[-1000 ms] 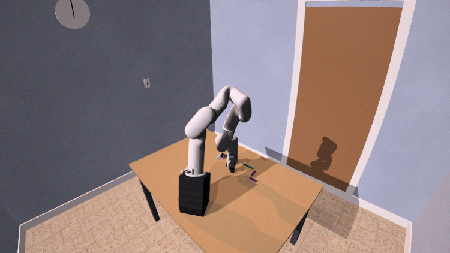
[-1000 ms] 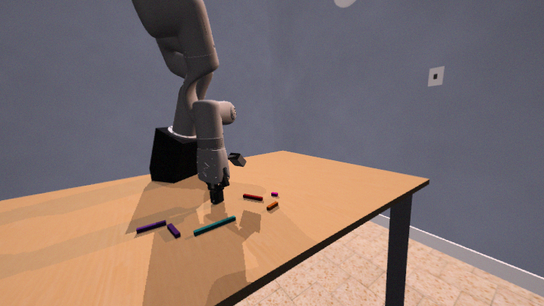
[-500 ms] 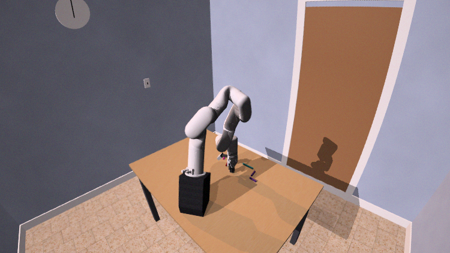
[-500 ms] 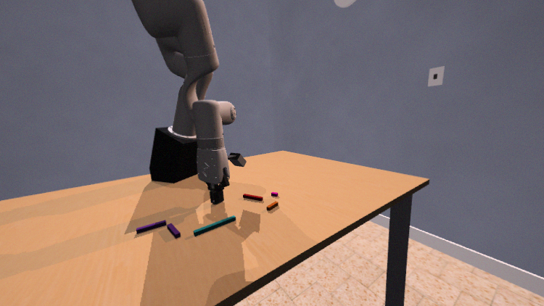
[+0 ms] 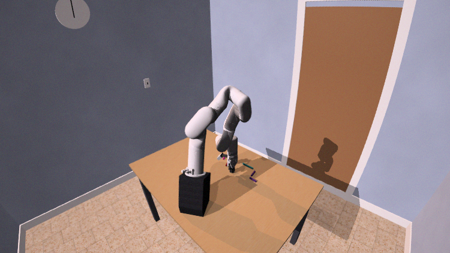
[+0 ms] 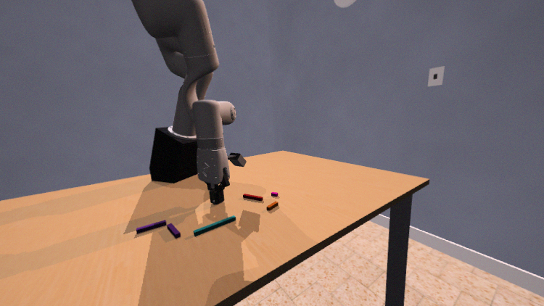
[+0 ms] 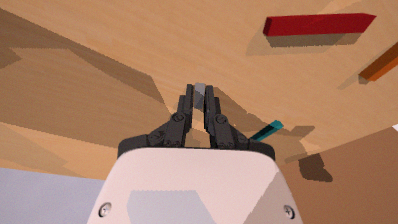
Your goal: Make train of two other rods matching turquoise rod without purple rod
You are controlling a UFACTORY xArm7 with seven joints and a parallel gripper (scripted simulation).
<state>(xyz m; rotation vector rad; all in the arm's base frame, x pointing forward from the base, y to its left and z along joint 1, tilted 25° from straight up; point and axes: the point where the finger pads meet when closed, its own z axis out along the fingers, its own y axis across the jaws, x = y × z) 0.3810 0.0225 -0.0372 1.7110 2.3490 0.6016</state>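
The grey rod lies 20 mm below my hand. The rest, counted from my hand: orange rod (140 mm ahead, 110 mm to the left, 20 mm below); then turquoise rod (130 mm ahead, 50 mm to the right, 20 mm below); then red rod (50 mm ahead, 100 mm to the left, 20 mm below).
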